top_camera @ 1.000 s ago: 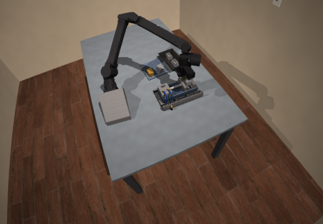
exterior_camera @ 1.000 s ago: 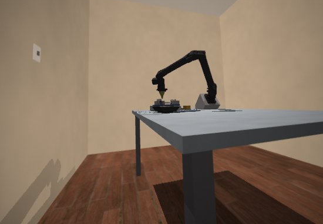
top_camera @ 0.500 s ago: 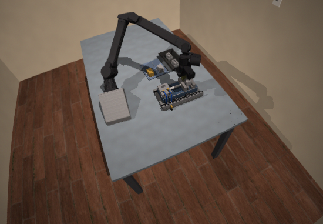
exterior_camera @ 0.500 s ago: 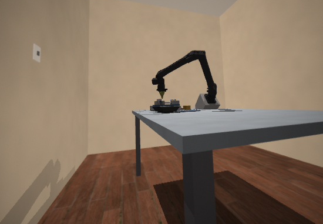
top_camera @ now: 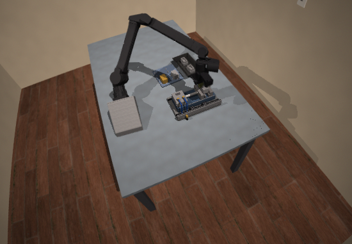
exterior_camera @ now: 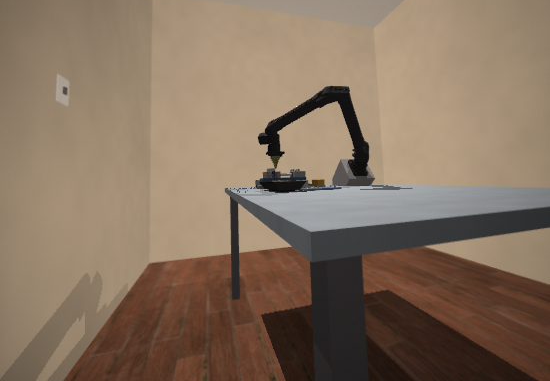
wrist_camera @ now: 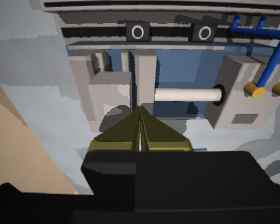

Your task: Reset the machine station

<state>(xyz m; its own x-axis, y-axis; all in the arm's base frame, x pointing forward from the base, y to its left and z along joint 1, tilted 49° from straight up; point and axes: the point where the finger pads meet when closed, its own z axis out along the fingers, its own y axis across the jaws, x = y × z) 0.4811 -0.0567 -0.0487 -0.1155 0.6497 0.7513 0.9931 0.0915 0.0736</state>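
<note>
My gripper is now 4 cm past the blue vise base and 8 cm above it. From my hand the other things lie so: yellow brass blank: 18 cm behind, 24 cm to the left, 10 cm below.
</note>
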